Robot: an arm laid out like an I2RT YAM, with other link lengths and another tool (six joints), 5 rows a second.
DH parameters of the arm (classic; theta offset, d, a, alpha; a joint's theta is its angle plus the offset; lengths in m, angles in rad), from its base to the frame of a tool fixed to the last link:
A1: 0 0.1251 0.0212 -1.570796
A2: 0 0 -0.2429 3.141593
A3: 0.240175 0 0.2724 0
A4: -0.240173 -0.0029 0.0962 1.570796
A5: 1.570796 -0.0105 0 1.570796
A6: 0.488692 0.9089 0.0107 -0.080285
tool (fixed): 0 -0.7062 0 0
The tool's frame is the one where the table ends.
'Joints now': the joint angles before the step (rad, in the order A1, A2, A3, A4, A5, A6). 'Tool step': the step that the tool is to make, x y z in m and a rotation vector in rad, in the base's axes. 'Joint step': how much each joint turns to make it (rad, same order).
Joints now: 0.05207 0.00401 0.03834 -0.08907 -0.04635 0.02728
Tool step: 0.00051 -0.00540 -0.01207 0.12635 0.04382 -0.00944
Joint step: 0.00000 0.00227 0.01028 -0.03929 0.00039 0.12894
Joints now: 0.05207 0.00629 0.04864 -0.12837 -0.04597 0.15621
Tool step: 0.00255 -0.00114 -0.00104 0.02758 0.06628 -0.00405
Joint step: 0.00000 0.09081 0.08201 -0.05453 0.00039 0.03128
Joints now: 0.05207 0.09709 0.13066 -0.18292 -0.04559 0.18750
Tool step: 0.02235 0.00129 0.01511 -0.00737 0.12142 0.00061
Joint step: 0.00002 0.31544 0.23421 -0.04046 -0.00036 -0.00114
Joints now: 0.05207 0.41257 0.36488 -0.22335 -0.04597 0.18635
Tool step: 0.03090 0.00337 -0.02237 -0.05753 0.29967 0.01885
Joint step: -0.00002 0.38375 0.34447 -0.26513 -0.00001 -0.04579
